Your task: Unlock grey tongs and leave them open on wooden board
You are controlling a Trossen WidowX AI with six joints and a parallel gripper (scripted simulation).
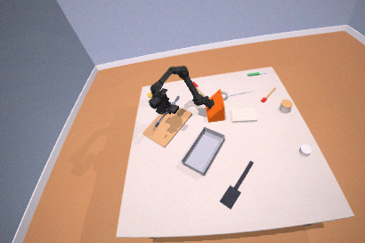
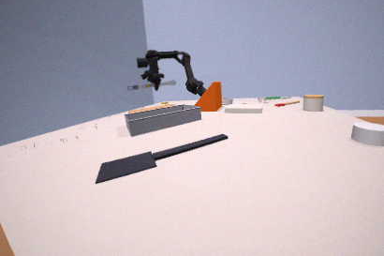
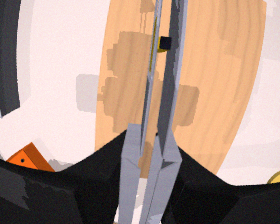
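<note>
The wooden board is 130 mm below my gripper tip, 50 mm to the right of it and 20 mm behind it. Round my gripper tip: white block 550 mm to the left, 130 mm below, 60 mm ahead; then dark spatula 550 mm ahead, 340 mm to the left, 140 mm below.
</note>
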